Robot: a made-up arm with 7 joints.
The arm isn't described. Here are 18 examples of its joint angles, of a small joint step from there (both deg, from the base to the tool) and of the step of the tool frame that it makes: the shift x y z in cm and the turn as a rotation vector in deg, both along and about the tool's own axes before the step.
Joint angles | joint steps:
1: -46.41 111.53 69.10 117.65 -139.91 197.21 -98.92 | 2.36 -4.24 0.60 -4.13 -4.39 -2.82 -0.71
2: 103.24 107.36 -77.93 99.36 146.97 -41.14 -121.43 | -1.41 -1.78 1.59 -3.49 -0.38 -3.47 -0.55
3: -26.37 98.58 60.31 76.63 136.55 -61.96 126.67 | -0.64 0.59 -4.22 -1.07 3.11 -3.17 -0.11
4: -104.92 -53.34 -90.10 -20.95 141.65 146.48 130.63 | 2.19 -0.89 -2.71 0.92 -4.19 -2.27 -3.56
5: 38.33 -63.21 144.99 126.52 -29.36 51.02 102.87 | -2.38 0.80 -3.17 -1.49 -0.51 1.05 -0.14
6: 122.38 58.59 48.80 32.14 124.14 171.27 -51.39 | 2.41 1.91 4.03 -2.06 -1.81 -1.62 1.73
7: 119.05 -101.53 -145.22 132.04 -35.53 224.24 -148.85 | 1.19 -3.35 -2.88 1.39 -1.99 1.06 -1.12
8: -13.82 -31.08 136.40 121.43 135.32 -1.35 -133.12 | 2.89 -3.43 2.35 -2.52 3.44 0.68 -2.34
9: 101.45 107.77 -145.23 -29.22 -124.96 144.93 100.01 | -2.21 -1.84 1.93 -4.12 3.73 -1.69 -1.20
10: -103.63 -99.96 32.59 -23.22 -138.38 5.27 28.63 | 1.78 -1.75 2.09 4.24 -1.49 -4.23 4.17
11: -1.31 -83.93 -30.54 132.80 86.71 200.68 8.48 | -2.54 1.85 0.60 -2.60 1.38 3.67 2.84
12: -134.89 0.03 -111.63 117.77 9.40 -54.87 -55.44 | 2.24 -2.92 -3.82 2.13 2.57 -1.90 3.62
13: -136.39 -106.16 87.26 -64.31 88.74 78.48 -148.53 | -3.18 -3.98 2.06 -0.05 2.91 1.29 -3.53
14: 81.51 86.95 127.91 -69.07 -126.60 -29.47 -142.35 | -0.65 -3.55 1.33 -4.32 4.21 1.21 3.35
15: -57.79 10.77 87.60 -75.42 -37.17 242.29 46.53 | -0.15 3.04 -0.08 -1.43 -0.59 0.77 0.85
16: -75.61 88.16 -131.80 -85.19 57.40 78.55 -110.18 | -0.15 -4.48 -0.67 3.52 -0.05 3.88 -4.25
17: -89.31 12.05 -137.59 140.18 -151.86 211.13 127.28 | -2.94 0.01 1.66 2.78 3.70 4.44 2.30
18: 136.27 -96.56 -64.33 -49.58 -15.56 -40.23 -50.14 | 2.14 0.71 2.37 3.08 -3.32 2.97 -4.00
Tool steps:
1: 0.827 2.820 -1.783 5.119 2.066 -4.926
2: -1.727 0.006 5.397 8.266 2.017 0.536
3: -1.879 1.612 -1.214 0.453 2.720 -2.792
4: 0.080 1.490 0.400 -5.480 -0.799 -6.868
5: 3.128 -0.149 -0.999 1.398 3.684 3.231
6: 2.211 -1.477 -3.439 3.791 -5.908 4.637
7: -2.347 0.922 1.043 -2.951 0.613 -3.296
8: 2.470 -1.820 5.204 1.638 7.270 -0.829
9: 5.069 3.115 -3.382 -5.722 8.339 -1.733
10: -1.664 -4.800 -4.805 0.846 0.305 -0.300
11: -0.442 -1.154 -0.333 -4.081 2.260 4.289
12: 0.410 0.265 2.553 3.557 0.947 4.352
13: -4.022 5.961 -0.212 -5.494 -3.532 -3.534
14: -3.164 0.371 6.107 0.092 5.151 5.815
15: -2.711 0.035 0.499 1.254 2.406 -1.280
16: 1.842 -1.998 2.048 -2.851 -0.382 -1.256
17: -1.479 1.134 -2.294 8.011 -0.019 0.861
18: -0.550 1.428 -1.957 -1.758 0.576 -2.147
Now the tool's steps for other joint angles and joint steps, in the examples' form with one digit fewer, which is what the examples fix.
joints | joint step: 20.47 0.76 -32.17 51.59 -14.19 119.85 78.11 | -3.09 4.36 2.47 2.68 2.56 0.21 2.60
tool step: 4.88 -1.51 -2.12 0.24 3.75 4.96
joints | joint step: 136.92 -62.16 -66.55 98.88 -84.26 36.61 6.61 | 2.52 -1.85 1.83 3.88 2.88 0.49 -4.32
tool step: 1.44 -3.40 -4.15 1.73 2.45 -6.77
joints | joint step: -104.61 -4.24 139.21 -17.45 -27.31 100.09 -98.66 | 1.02 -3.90 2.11 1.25 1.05 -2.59 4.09
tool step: -6.33 -0.77 0.88 3.08 -3.90 6.77
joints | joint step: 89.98 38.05 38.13 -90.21 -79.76 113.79 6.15 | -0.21 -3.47 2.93 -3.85 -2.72 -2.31 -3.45
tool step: -1.08 -0.20 -1.35 0.15 -4.82 -8.58
